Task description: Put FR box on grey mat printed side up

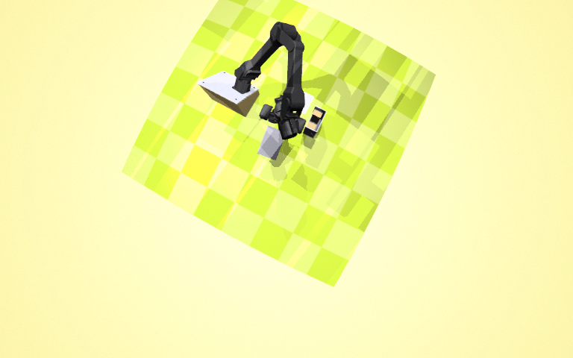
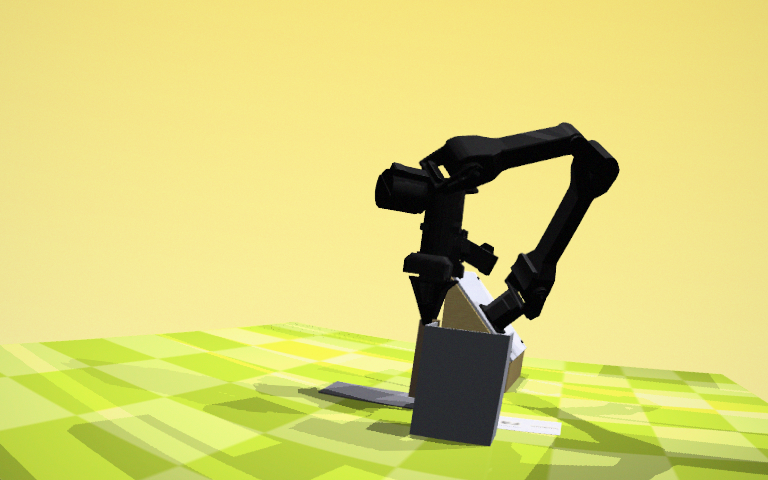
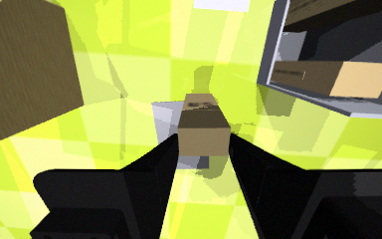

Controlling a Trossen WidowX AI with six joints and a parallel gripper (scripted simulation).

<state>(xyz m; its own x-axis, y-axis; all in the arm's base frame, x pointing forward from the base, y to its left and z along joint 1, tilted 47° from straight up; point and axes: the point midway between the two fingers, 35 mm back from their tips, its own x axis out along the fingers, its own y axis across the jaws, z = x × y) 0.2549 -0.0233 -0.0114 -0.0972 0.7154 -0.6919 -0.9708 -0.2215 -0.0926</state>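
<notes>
My gripper tip is now 1 cm past the grey mat, 8 cm to the left of it and 13 cm above it. Also, from my gripper tip: thin white slab: 18 cm to the left, 13 cm below.
</notes>
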